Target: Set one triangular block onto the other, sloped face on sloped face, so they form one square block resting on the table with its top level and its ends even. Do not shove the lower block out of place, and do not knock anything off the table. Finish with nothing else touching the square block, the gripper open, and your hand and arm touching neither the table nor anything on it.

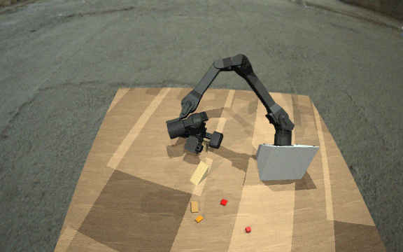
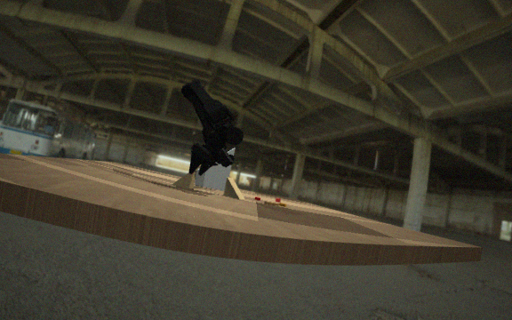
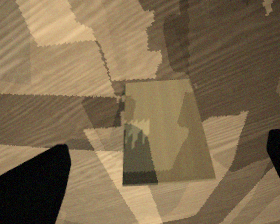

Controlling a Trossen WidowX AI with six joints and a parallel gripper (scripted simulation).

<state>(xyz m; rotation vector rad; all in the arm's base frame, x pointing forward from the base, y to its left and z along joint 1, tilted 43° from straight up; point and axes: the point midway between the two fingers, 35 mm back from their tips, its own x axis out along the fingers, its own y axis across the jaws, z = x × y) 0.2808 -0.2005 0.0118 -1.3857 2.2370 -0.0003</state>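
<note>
Now: gripper tip 10 mm past the tan triangular block, 20 mm to the left of it and 40 mm above it. From my gripper tip the other things lie so: small tan block: 70 mm ahead, 290 mm to the left, 50 mm below; then orange cube: 60 mm ahead, 340 mm to the left, 50 mm below.
</note>
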